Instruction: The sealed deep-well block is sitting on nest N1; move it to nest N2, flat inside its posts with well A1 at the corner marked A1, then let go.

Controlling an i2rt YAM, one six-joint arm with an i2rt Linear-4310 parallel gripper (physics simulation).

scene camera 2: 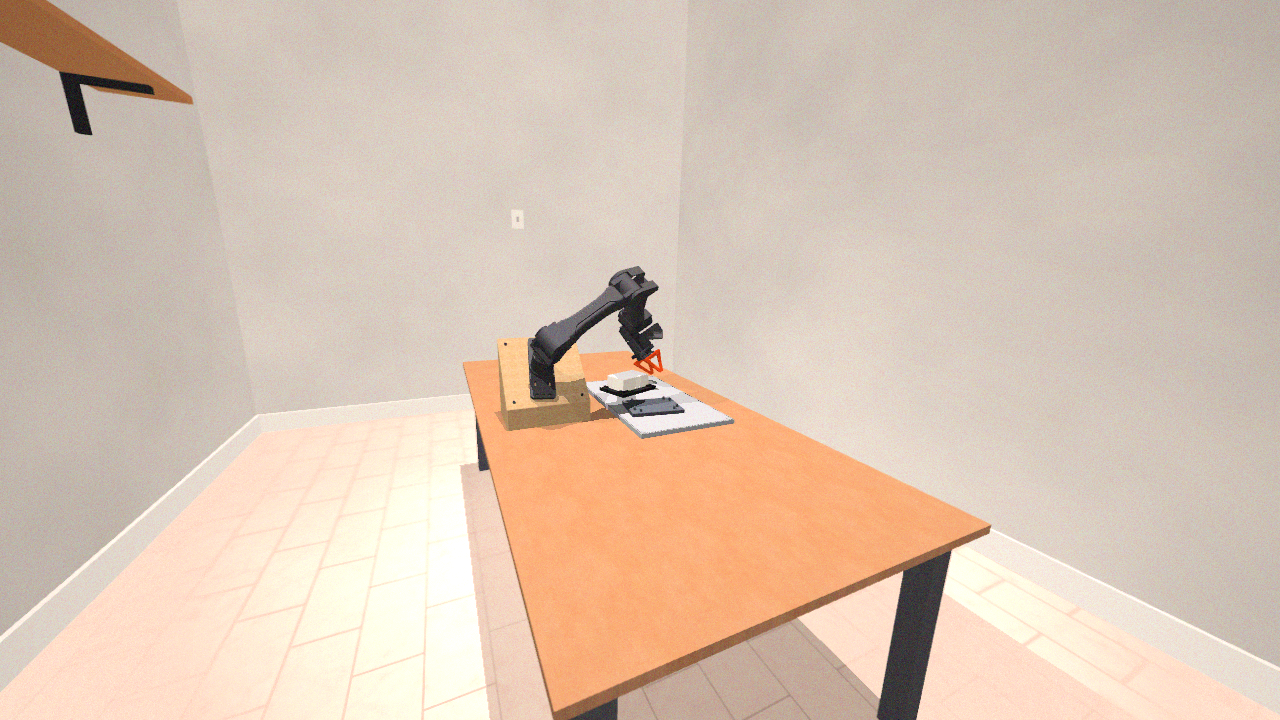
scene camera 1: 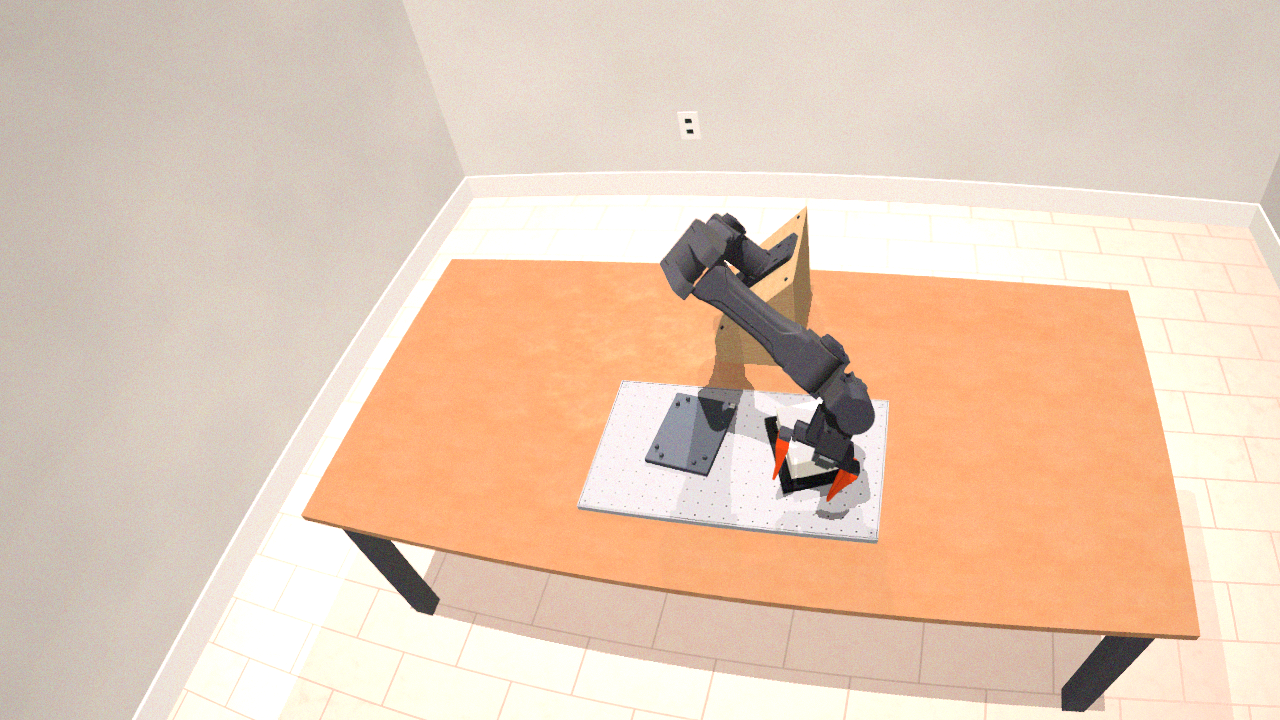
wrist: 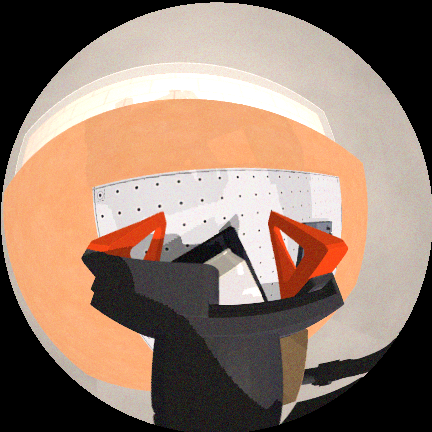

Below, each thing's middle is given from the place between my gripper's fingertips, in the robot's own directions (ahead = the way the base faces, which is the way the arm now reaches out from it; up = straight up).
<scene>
Now: the white block (scene camera 1: 799,455) 120 mm behind my hand, 20 mm below it and 10 mm to the right of it. Round my hand: dark flat plate (scene camera 1: 692,429): 230 mm to the right, 110 mm behind, 40 mm below; then perforated plate (scene camera 1: 739,489): 130 mm to the right, 80 mm behind, 60 mm below.
</scene>
